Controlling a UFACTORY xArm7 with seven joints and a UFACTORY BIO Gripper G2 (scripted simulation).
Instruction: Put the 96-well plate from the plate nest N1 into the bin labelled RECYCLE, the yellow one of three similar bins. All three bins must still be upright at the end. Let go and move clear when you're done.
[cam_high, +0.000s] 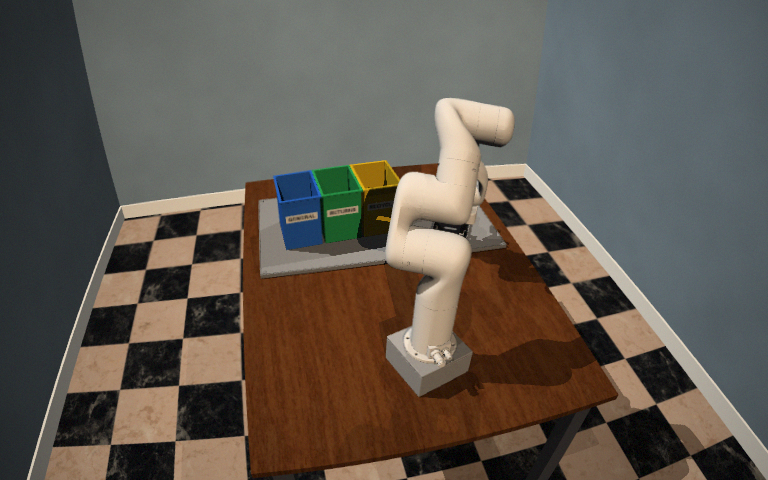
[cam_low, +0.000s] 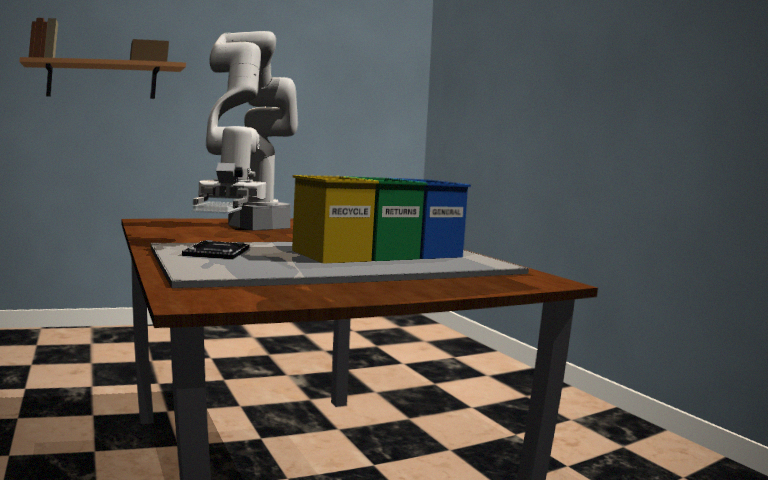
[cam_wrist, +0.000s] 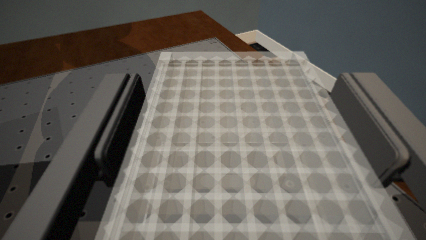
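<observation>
The yellow recycle bin is 24 cm to the left of my hand, 11 cm ahead of it and 2 cm below it. Round my hand: black plate nest (11 cm below); 96-well plate (1 cm below); green returns bin (37 cm to the left, 11 cm ahead, 2 cm below).
</observation>
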